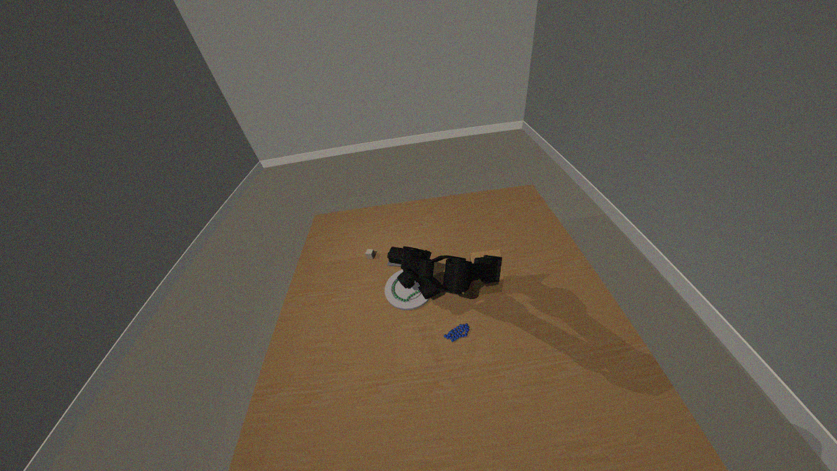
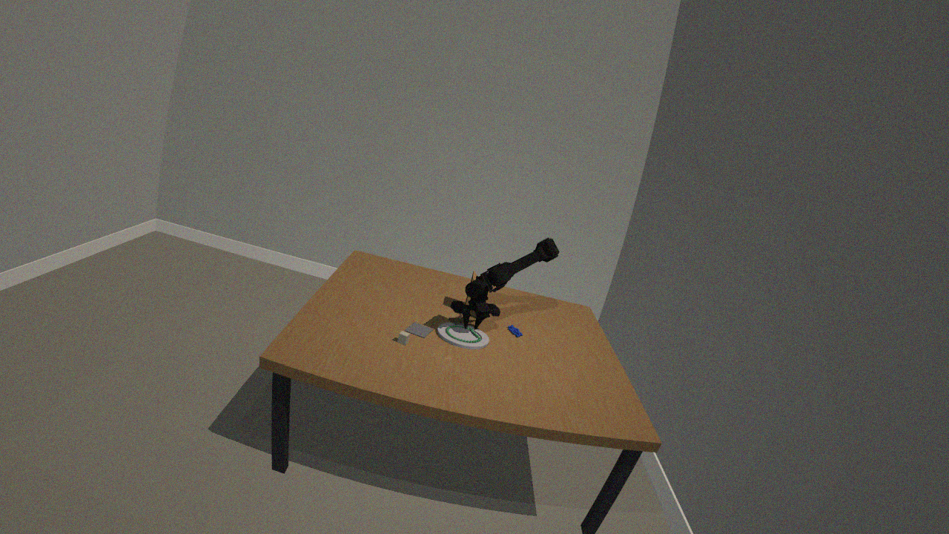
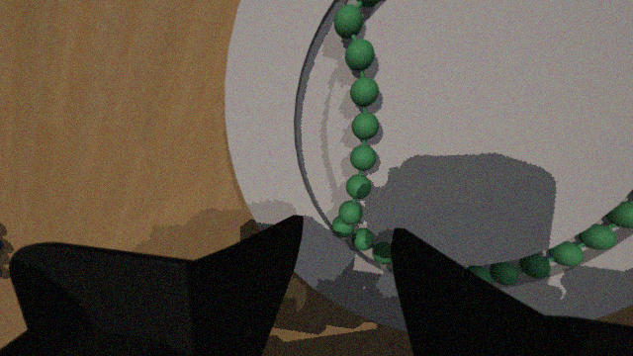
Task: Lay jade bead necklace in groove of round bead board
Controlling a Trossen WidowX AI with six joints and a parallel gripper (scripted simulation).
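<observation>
The round bead board is 60 mm ahead of my gripper tip, 20 mm to the right of it and 10 mm below it. Also, from my gripper tip: pale block 240 mm ahead, 220 mm to the right; flat grey plate 100 mm ahead, 190 mm to the right, 20 mm below.
</observation>
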